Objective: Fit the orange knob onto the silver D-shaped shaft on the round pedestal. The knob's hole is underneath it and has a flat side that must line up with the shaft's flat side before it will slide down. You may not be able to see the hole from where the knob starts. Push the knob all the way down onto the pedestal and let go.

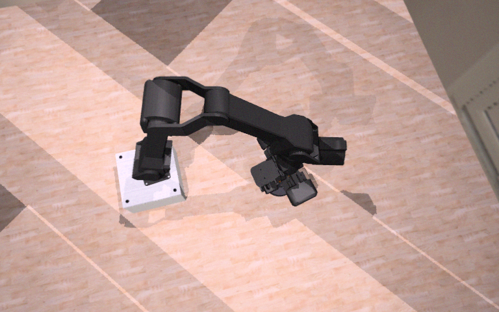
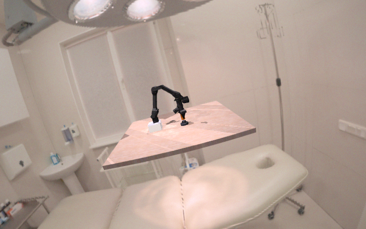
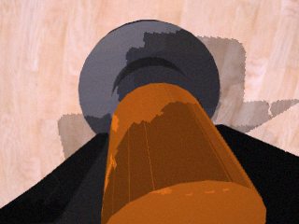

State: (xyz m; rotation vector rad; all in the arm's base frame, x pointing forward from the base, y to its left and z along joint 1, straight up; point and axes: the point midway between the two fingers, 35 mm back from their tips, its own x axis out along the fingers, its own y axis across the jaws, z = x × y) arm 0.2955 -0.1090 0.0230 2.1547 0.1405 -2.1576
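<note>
The orange knob lies 30 mm above my gripper tip. The rest, counted from my gripper tip: round pedestal 40 mm below.
</note>
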